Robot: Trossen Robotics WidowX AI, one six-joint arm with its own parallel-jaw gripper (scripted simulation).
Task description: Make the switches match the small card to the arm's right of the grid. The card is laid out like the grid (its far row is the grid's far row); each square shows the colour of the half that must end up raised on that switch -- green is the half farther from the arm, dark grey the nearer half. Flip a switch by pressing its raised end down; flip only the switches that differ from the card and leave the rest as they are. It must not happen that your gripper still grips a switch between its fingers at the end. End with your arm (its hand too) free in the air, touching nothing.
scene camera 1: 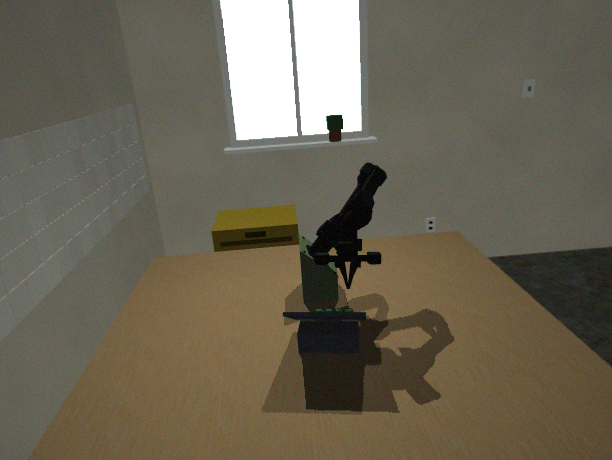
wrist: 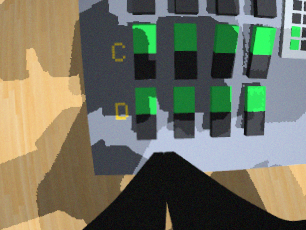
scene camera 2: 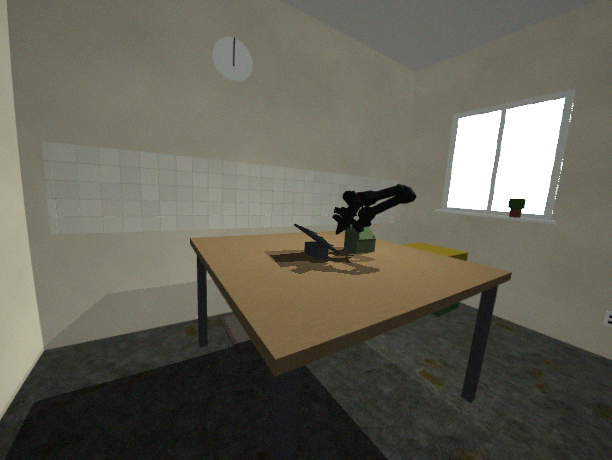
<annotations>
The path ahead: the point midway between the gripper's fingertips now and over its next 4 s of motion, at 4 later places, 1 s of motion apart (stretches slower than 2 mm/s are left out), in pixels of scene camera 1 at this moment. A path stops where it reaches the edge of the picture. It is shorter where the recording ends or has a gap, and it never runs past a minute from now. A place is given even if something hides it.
My gripper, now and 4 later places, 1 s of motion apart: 348,289; 351,307; 351,311; 351,312; 328,290
</annotations>
